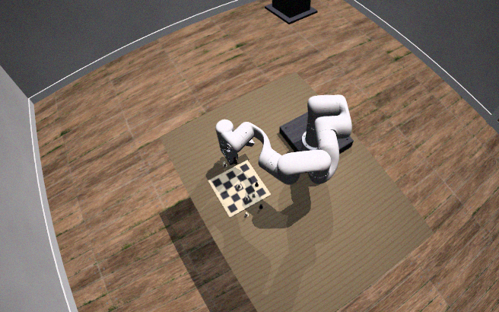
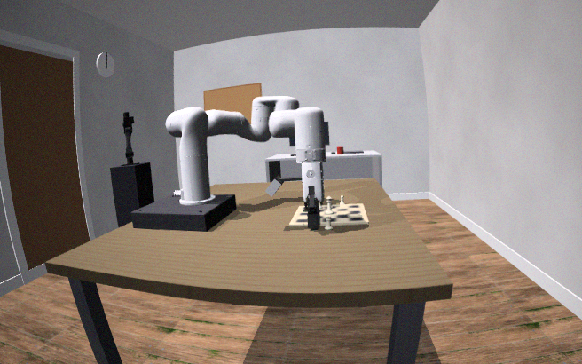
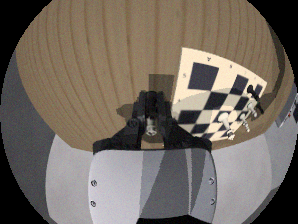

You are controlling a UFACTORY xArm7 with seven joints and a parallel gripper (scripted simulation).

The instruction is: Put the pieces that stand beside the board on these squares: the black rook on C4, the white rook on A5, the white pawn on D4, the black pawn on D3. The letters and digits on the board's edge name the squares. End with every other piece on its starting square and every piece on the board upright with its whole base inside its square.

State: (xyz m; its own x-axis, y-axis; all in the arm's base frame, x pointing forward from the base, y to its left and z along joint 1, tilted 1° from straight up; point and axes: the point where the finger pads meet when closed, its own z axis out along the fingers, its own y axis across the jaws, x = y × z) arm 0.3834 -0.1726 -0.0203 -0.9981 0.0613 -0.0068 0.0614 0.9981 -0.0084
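Now: the chessboard 50 mm ahead of my hand, 140 mm to the left of it and 20 mm below it.
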